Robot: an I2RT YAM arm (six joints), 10 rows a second.
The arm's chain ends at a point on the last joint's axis. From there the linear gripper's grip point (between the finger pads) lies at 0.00 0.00 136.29 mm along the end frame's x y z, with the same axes.
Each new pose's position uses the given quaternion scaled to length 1; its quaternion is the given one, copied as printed.
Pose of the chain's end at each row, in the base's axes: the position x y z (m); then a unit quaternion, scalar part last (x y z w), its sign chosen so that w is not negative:
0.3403 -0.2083 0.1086 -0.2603 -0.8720 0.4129 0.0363
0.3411 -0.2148 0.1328 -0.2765 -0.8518 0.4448 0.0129
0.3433 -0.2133 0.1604 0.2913 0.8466 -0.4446 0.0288
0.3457 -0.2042 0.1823 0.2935 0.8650 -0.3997 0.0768
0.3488 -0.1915 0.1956 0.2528 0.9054 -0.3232 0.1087
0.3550 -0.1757 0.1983 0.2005 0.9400 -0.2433 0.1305
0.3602 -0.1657 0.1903 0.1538 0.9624 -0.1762 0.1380
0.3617 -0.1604 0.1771 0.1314 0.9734 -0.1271 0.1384
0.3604 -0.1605 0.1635 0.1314 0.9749 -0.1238 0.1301
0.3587 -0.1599 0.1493 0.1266 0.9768 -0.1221 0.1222
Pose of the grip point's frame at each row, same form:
0.3024 -0.3039 0.0191 -0.2603 -0.8720 0.4129 0.0363
0.3046 -0.3171 0.0505 -0.2765 -0.8518 0.4448 0.0129
0.3146 -0.3182 0.0782 0.2913 0.8466 -0.4446 0.0288
0.3318 -0.3046 0.0912 0.2935 0.8650 -0.3997 0.0768
0.3534 -0.2788 0.0910 0.2528 0.9054 -0.3232 0.1087
0.3751 -0.2452 0.0828 0.2005 0.9400 -0.2433 0.1305
0.3890 -0.2177 0.0677 0.1538 0.9624 -0.1762 0.1380
0.3939 -0.1991 0.0504 0.1314 0.9734 -0.1271 0.1384
0.3905 -0.1981 0.0360 0.1314 0.9749 -0.1238 0.1301
0.3870 -0.1966 0.0211 0.1266 0.9768 -0.1221 0.1222

